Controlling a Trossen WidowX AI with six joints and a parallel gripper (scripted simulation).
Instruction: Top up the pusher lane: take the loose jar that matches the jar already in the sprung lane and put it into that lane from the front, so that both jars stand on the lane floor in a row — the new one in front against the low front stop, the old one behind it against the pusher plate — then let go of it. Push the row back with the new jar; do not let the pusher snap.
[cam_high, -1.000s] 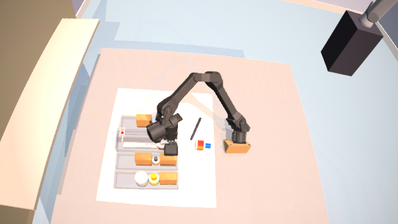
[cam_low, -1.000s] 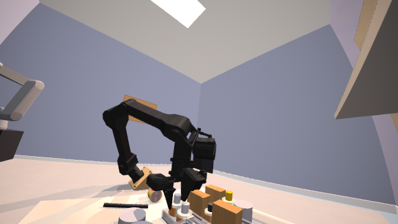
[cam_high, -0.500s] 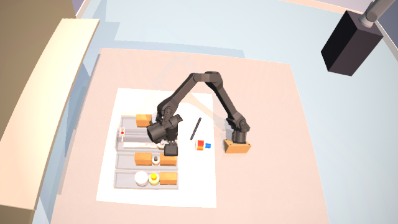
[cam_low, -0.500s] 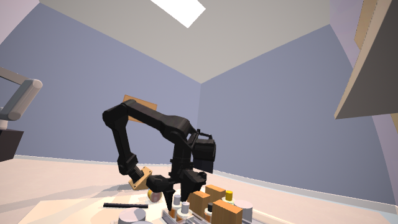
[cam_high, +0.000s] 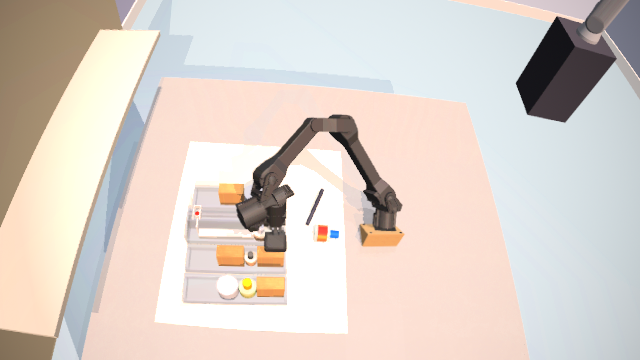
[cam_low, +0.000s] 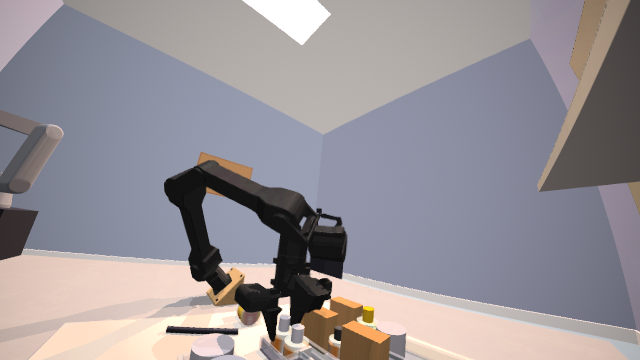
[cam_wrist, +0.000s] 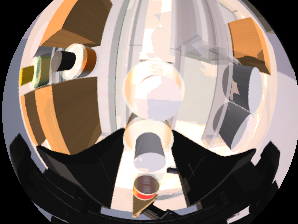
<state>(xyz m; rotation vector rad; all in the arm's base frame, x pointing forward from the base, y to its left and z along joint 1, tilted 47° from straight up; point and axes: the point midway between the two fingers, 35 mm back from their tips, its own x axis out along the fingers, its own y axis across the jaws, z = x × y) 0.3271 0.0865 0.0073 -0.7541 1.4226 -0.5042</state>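
The sprung lane lies 15 cm ahead of my gripper tip, 1 cm to the right of it and 1 cm below it. Also, from my gripper tip: black rod: 11 cm behind, 12 cm to the right, 2 cm below; red dot: 23 cm ahead, 1 cm to the right, 4 cm above.
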